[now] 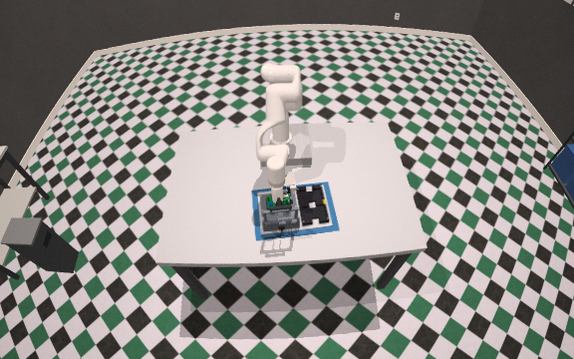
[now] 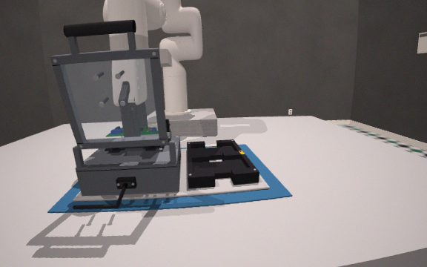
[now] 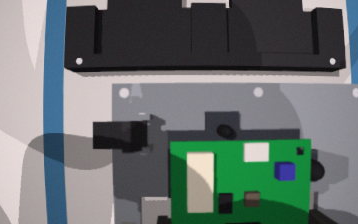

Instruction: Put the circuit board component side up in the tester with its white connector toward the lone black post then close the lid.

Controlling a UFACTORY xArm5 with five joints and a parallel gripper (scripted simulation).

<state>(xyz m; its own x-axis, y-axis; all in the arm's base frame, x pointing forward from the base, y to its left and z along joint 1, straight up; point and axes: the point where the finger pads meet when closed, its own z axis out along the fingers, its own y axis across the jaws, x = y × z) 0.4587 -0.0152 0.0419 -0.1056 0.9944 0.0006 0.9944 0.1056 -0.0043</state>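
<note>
Now: hand 4 cm to the right of the grey tester, 3 cm short of it and 1 cm below it. The rest, counted from my hand: green circuit board: right at my hand; then black block: 7 cm behind, 5 cm to the left, 1 cm below; then clear lid: 12 cm ahead, 8 cm above, 1 cm to the left.
</note>
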